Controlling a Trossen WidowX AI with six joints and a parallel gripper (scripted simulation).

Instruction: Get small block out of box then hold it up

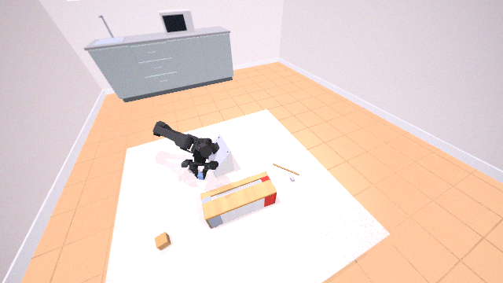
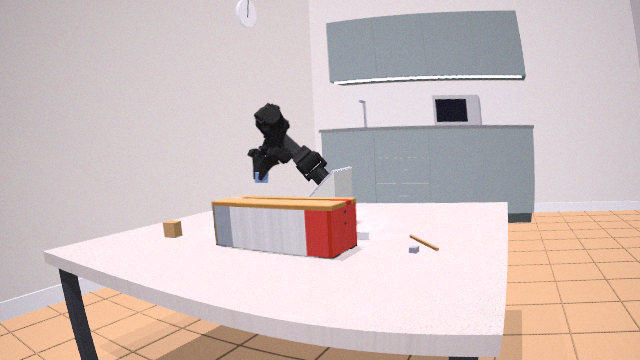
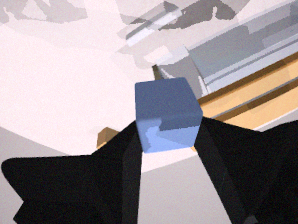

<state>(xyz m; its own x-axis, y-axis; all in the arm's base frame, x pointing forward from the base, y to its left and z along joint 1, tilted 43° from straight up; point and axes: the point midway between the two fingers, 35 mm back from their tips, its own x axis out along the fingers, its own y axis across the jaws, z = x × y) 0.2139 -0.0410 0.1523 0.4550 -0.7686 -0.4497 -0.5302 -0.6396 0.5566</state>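
Right now the blue block is 1 cm behind my gripper tip, 1 cm to the left of it and 1 cm above it. Round my gripper tip: tan cube (16 cm ahead, 26 cm to the right, 15 cm below); then box (11 cm ahead, 16 cm to the left, 11 cm below); then thin wooden stick (6 cm ahead, 53 cm to the left, 17 cm below).
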